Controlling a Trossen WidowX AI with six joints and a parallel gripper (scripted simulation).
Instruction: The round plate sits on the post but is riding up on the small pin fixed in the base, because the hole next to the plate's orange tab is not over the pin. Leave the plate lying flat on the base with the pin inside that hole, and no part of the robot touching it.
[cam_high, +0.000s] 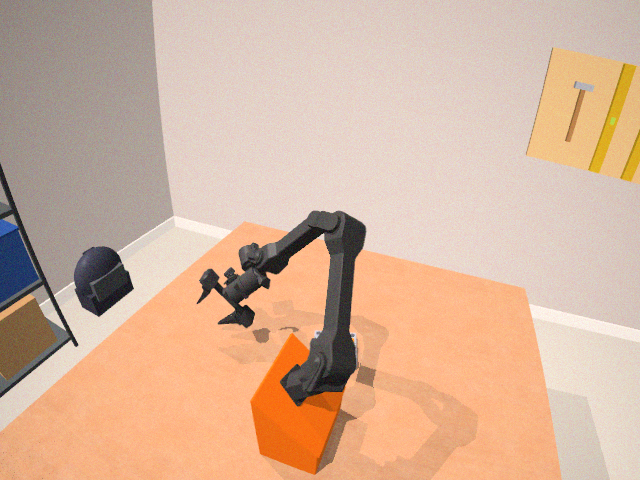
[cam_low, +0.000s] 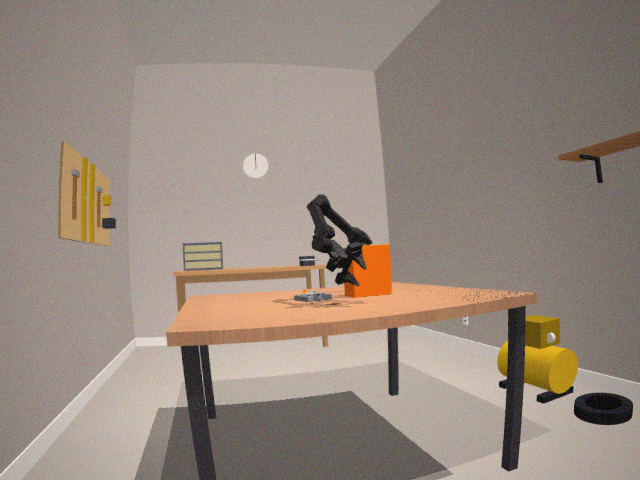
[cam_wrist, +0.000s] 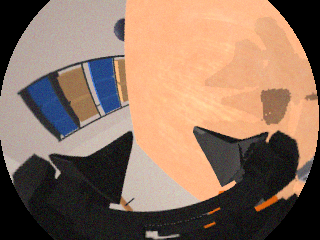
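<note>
Right now the round plate is 17 cm ahead of my gripper tip, 35 cm to the right of it and 7 cm below it. Round my gripper tip: grey square base: 16 cm ahead, 33 cm to the right, 8 cm below.
</note>
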